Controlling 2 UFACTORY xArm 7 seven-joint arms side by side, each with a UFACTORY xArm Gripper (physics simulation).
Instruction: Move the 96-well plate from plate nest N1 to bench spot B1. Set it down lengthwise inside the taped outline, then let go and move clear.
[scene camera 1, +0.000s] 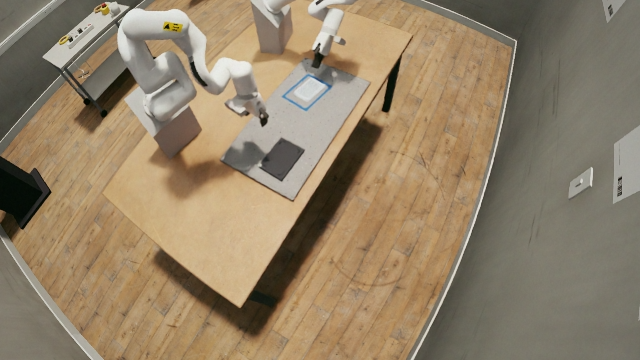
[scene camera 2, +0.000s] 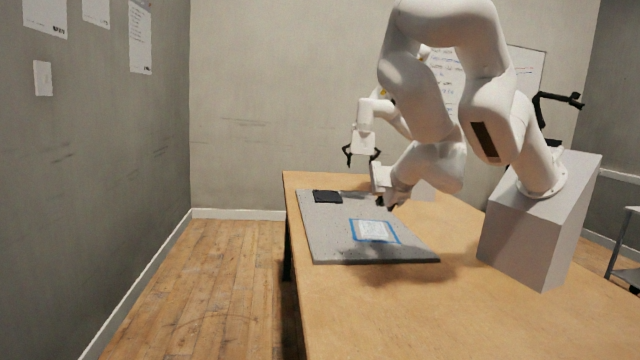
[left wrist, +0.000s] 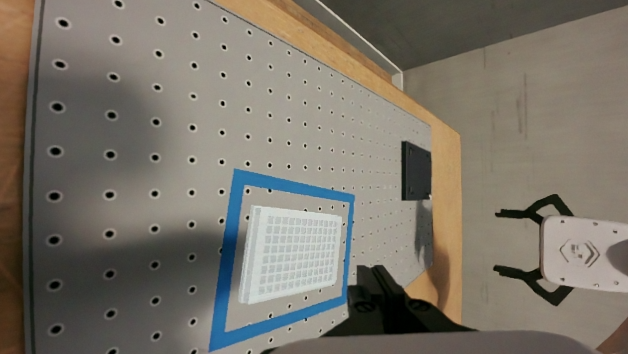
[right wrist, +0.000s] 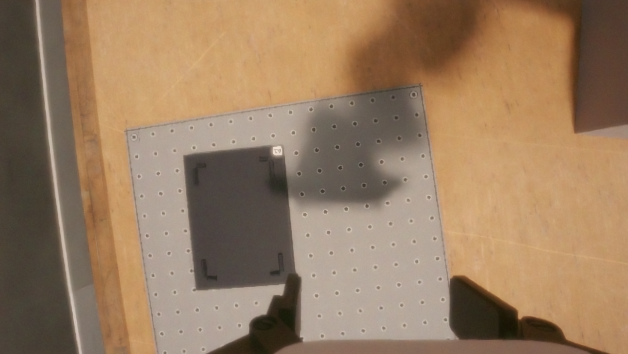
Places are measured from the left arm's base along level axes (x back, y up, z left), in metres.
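Pixels of known places: left gripper, between the fingertips: (scene camera 1: 314, 67) (scene camera 2: 379, 203) (left wrist: 368, 288); right gripper, between the fingertips: (scene camera 1: 256, 119) (scene camera 2: 359, 168) (left wrist: 494, 240) (right wrist: 374, 300); left arm's base, origin of its link: (scene camera 1: 271, 3) (scene camera 2: 541, 179).
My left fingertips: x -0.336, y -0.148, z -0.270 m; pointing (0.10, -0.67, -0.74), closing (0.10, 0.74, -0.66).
Observation:
For each thing: its top centre in the pictures, then the offset to it from my left fingertips. Level surfaces: height alone.
- white 96-well plate, centre of its top: (left wrist: 304, 252) (scene camera 2: 373, 227) (scene camera 1: 309, 88) dx +0.015, dy -0.103, dz -0.045 m
- dark plate nest, centre of its top: (right wrist: 236, 219) (left wrist: 422, 173) (scene camera 1: 281, 156) (scene camera 2: 327, 194) dx -0.018, dy -0.101, dz -0.428 m
- grey perforated board, height of its surface: dy -0.117 m
- wooden table, height of its surface: dy -0.130 m
The white 96-well plate (scene camera 1: 309, 89) (scene camera 2: 373, 230) (left wrist: 295, 254) lies flat inside the blue taped outline (scene camera 1: 306, 108) (scene camera 2: 355, 235) (left wrist: 229, 255), its long side along the outline's long side, with grey board showing around it. The dark plate nest (scene camera 1: 282, 159) (scene camera 2: 327, 196) (left wrist: 417, 171) (right wrist: 240, 220) is empty. My left gripper (scene camera 1: 317, 64) (scene camera 2: 386, 206) (left wrist: 368, 288) is shut on nothing and stands above the board, off to the side of the plate. My right gripper (scene camera 1: 263, 121) (scene camera 2: 361, 161) (left wrist: 494, 240) (right wrist: 374, 300) is open and empty, high above the board near the nest.
The grey perforated board (scene camera 1: 325, 131) (scene camera 2: 325, 245) (left wrist: 150, 200) (right wrist: 370, 240) lies on the wooden table (scene camera 1: 215, 240) (scene camera 2: 400, 310). The arm pedestals (scene camera 1: 170, 127) (scene camera 2: 525, 240) stand along one side of the table. A cart (scene camera 1: 59, 59) stands on the floor behind.

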